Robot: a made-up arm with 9 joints.
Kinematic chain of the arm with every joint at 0, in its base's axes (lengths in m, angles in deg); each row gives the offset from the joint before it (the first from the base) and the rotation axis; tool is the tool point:
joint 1: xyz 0 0 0.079 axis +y
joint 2: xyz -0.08 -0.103 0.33 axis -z
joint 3: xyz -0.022 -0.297 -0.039 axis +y
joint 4: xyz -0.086 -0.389 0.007 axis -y
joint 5: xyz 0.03 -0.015 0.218 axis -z
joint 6: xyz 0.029 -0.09 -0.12 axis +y
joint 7: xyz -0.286 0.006 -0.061 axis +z
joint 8: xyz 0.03 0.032 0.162 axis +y
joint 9: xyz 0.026 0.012 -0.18 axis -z
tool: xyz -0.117 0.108 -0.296
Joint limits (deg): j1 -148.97..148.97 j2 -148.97..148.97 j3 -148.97..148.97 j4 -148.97..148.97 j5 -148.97..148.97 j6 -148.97..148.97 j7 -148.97..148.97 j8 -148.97..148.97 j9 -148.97..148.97
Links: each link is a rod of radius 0.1 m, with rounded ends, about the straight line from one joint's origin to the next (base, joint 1, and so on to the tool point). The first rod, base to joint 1, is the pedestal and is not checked.
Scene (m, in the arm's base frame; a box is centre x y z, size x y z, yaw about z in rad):
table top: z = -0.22
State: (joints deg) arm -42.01 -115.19 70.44 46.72 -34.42 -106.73 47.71 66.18 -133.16
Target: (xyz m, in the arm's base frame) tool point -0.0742 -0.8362 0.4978
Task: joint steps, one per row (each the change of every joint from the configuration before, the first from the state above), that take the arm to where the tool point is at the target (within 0.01 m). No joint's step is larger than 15 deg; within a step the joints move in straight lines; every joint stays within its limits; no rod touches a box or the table.
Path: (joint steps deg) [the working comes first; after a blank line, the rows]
Joints at the target: -76.88 -77.87 112.31 1.28 -58.23 -104.19 12.07 69.54 -132.04
Straight joint move there: clear.

1: -8.72 9.33 10.47 -11.36 -5.95 0.63 -8.91 0.84 0.28
2: -8.71 9.33 10.47 -11.36 -5.95 0.64 -8.91 0.84 0.28
3: -8.72 9.33 10.46 -11.36 -5.96 0.63 -8.91 0.84 0.28
4: -8.72 9.33 10.47 -11.36 -5.95 0.64 -8.91 0.84 0.28

